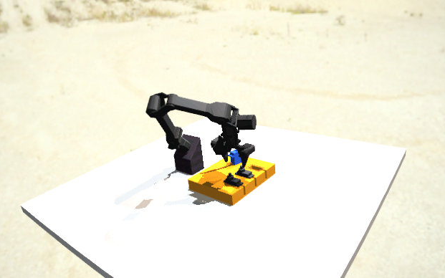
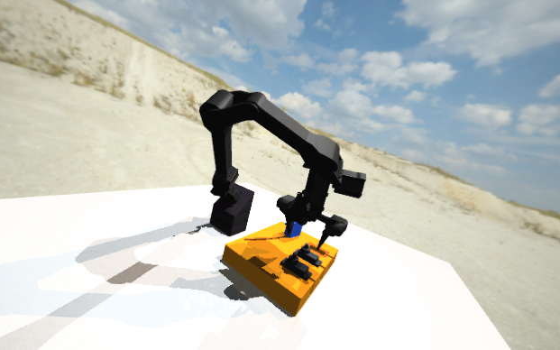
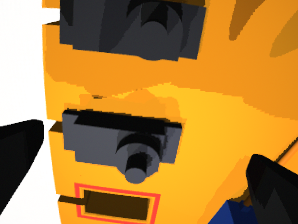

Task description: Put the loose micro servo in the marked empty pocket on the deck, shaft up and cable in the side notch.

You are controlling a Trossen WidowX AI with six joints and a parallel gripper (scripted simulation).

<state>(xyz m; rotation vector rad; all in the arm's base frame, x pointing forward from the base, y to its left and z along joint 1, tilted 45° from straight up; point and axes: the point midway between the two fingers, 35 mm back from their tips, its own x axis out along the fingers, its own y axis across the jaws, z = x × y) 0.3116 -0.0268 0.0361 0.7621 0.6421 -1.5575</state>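
Now: the orange deck 90 mm behind my gripper tip, 80 mm below it and 40 mm to the left of it.
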